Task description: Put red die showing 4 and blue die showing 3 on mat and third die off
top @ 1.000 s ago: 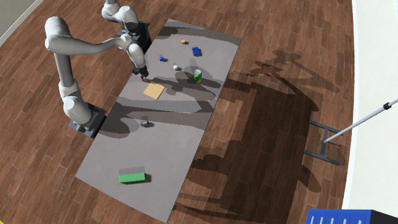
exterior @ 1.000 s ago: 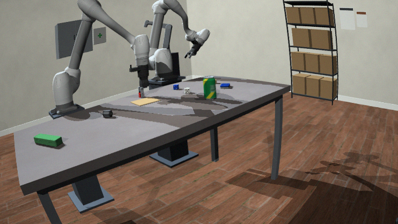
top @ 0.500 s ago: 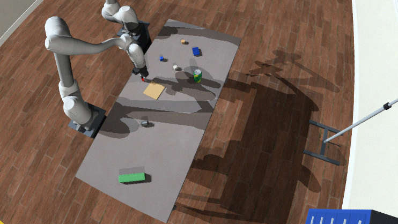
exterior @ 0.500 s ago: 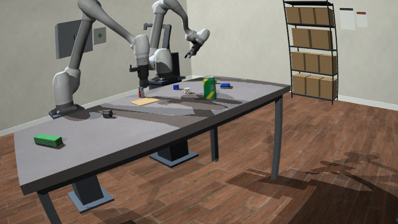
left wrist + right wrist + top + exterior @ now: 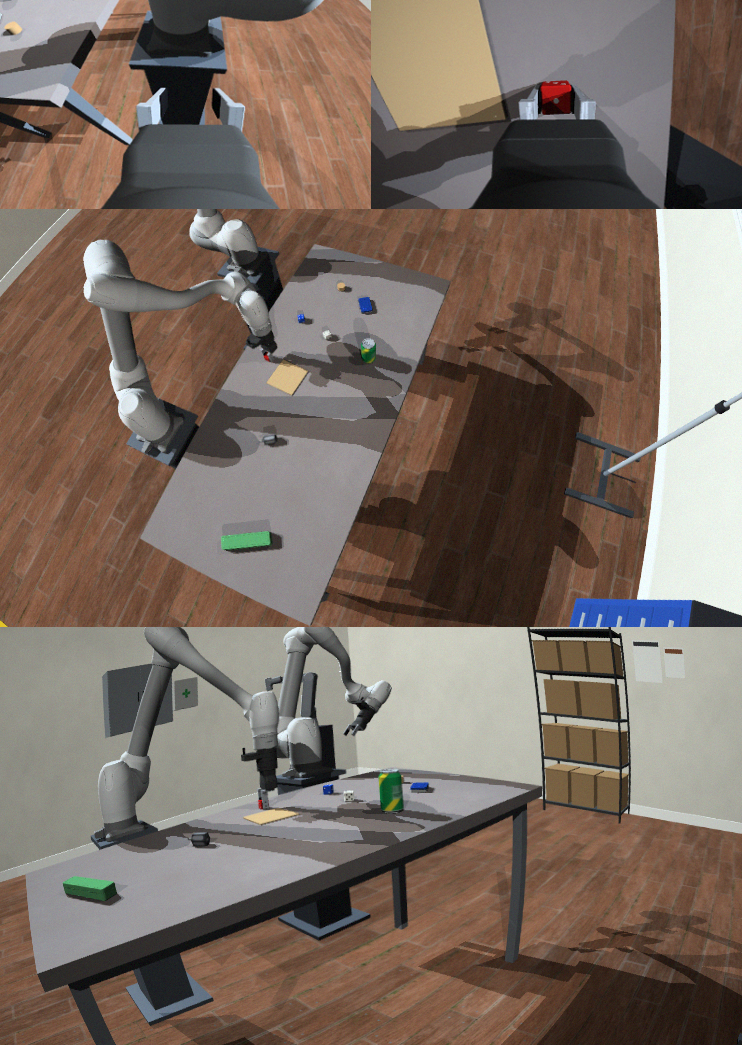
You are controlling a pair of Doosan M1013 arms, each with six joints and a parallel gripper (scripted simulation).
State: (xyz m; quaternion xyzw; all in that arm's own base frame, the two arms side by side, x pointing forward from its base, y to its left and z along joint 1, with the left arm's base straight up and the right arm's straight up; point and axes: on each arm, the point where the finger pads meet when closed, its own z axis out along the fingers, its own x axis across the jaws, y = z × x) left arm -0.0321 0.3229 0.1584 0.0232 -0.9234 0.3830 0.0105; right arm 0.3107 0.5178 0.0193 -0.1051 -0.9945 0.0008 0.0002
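The tan mat is 12 cm ahead of my right hand, 7 cm to the right of it and 2 cm below it. Round my right hand: white die: 23 cm ahead, 18 cm to the left; red die: right at my right hand; blue die: 8 cm ahead, 25 cm to the left.
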